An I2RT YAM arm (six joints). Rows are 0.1 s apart.
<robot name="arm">
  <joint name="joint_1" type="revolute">
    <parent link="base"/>
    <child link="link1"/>
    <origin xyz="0 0 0.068" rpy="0 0 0"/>
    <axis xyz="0 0 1"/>
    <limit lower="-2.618" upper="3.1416"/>
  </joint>
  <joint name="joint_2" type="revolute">
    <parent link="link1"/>
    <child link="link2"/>
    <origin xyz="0.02 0.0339 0.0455" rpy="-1.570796 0 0"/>
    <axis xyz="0 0 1"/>
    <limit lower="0" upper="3.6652"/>
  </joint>
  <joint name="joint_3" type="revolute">
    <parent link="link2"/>
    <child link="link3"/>
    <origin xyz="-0.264 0 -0.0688" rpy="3.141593 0 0"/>
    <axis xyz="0 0 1"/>
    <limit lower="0" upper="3.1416"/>
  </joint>
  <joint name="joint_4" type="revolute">
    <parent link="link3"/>
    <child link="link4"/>
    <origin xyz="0.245 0.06 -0.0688" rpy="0 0 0"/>
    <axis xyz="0 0 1"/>
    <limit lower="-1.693" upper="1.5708"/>
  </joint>
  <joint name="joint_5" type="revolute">
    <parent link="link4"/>
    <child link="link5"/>
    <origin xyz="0.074 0.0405 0.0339" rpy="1.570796 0 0"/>
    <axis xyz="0 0 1"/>
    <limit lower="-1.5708" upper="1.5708"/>
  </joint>
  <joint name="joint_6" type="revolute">
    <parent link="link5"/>
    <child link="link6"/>
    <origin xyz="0.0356 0 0.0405" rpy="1.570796 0 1.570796"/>
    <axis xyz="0 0 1"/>
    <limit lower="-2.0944" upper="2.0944"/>
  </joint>
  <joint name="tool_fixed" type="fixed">
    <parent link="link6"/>
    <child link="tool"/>
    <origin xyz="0 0 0" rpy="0 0 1.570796"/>
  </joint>
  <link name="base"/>
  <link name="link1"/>
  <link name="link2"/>
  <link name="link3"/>
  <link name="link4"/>
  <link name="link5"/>
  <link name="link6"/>
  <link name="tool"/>
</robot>
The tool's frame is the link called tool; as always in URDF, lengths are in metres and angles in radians.
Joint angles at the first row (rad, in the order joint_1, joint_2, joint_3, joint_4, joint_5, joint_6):
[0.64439 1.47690 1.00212 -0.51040 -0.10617 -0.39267]
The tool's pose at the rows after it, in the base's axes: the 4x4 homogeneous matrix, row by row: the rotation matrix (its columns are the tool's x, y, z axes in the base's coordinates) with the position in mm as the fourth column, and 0 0 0 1 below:
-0.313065 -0.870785 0.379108 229.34; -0.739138 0.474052 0.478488 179.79; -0.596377 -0.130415 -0.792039 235.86; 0 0 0 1
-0.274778 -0.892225 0.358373 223.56; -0.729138 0.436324 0.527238 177.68; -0.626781 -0.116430 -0.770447 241.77; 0 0 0 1
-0.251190 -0.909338 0.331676 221.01; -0.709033 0.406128 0.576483 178.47; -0.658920 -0.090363 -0.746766 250.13; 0 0 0 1
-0.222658 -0.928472 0.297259 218.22; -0.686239 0.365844 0.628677 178.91; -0.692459 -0.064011 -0.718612 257.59; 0 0 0 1
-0.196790 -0.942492 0.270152 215.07; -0.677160 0.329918 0.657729 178.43; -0.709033 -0.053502 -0.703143 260.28; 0 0 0 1
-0.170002 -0.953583 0.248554 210.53; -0.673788 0.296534 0.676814 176.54; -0.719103 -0.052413 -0.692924 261.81; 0 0 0 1
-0.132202 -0.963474 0.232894 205.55; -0.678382 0.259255 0.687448 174.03; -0.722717 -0.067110 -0.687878 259.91; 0 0 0 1
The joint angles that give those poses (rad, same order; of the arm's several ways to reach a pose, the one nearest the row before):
[0.64609 1.41502 0.97154 -0.48645 -0.15441 -0.41863]
[0.64595 1.38109 0.96030 -0.48549 -0.20676 -0.43996]
[0.64669 1.36423 0.97307 -0.49305 -0.26326 -0.44372]
[0.64597 1.34783 0.98204 -0.49650 -0.32897 -0.45270]
[0.64638 1.33465 0.97911 -0.49921 -0.37077 -0.46990]
[0.64725 1.31524 0.96877 -0.50543 -0.40068 -0.49203]
[0.64871 1.29501 0.94602 -0.50378 -0.41927 -0.52868]

